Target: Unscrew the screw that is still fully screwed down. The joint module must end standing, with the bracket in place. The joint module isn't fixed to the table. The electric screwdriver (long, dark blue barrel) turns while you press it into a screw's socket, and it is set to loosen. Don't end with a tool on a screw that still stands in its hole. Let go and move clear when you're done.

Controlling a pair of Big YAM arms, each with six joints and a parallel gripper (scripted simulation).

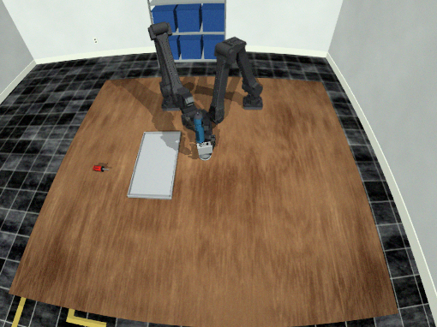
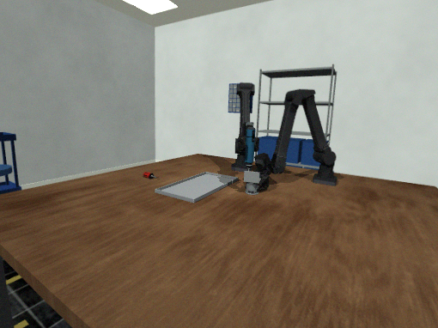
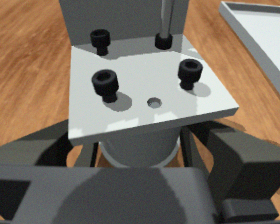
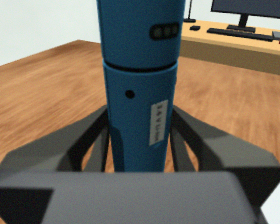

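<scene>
My left gripper is now 50 mm below the grey bracket. Round my left hand: screw: 20 mm behind, 10 mm to the left, 50 mm above; then flat grey tray: 50 mm ahead, 260 mm to the right, 20 mm below; then small red-handled tool: 90 mm ahead, 560 mm to the right, 10 mm below.
</scene>
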